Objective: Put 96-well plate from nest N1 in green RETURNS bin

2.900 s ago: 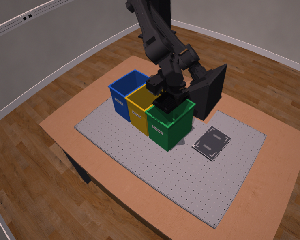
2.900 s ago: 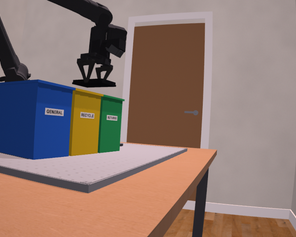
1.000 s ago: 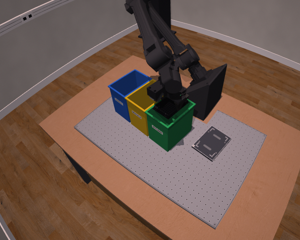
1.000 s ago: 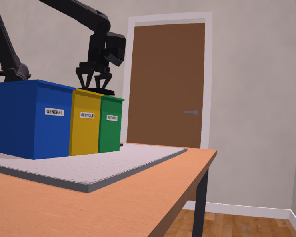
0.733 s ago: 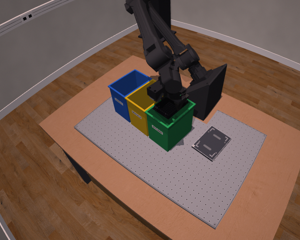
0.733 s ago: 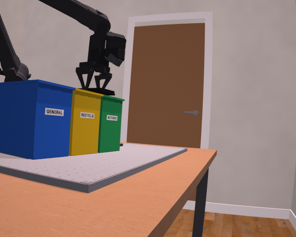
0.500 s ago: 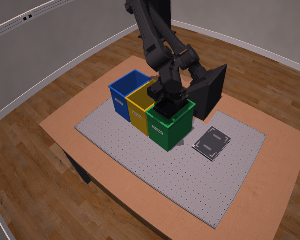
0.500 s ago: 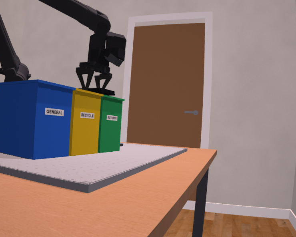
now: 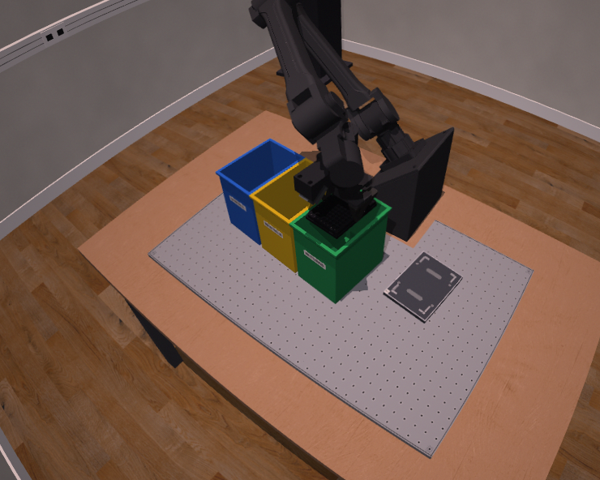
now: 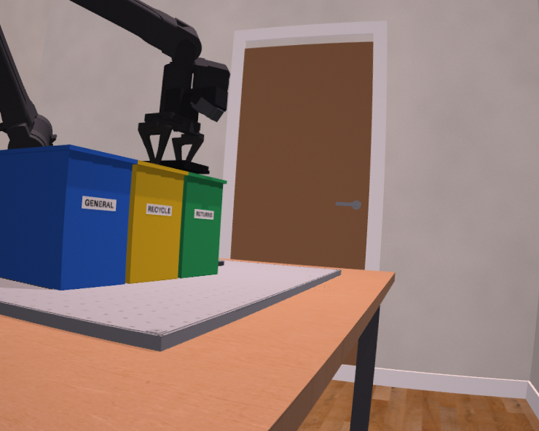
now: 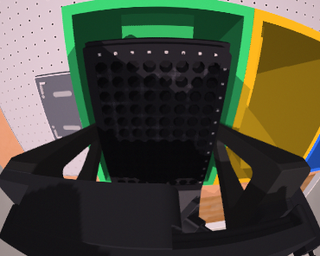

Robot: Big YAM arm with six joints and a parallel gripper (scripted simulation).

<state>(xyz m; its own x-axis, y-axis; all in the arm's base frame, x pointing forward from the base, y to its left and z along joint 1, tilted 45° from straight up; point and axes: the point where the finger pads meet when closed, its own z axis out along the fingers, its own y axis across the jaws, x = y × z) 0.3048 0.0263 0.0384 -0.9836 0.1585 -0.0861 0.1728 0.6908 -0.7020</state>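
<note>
My gripper is now 11 cm above the green returns bin. The rest, counted from my hand: black 96-well plate (right at my hand); then plate nest N1 (5 cm behind, 20 cm to the left, 19 cm below); then yellow recycle bin (2 cm behind, 13 cm to the right, 11 cm below).
</note>
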